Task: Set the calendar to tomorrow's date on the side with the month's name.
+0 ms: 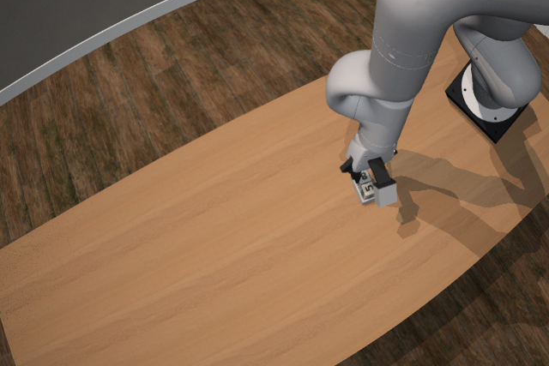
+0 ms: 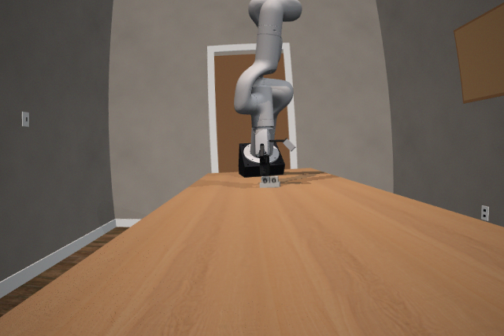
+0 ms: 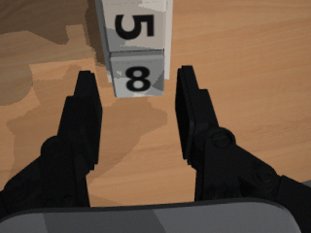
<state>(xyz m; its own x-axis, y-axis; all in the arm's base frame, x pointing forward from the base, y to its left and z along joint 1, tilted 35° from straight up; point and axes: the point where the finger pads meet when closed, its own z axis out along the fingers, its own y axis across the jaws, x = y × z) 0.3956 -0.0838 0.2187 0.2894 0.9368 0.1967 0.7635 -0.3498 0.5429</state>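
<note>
Now: the white digit cube 4 cm below my hand. The rest, counted from my hand: calendar tray 6 cm below, 2 cm to the left, 1 cm ahead.
</note>
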